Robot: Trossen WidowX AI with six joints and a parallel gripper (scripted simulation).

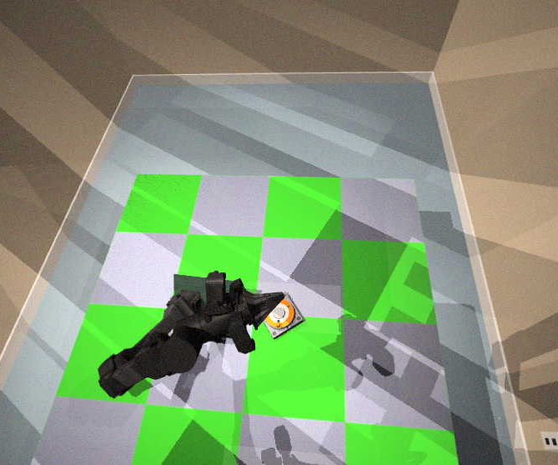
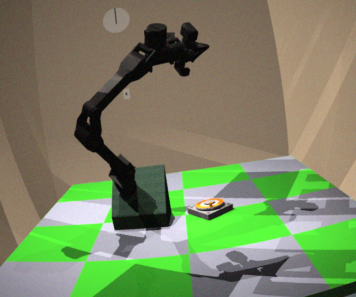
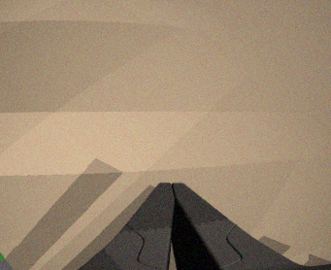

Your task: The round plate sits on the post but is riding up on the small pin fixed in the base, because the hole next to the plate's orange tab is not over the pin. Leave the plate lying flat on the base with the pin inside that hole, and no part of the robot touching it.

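Right now my gripper tip is 60 mm past the round plate, 100 mm to the right of it and 560 mm above it. The rest, counted from my gripper tip: square base 60 mm behind, 120 mm to the left, 570 mm below.
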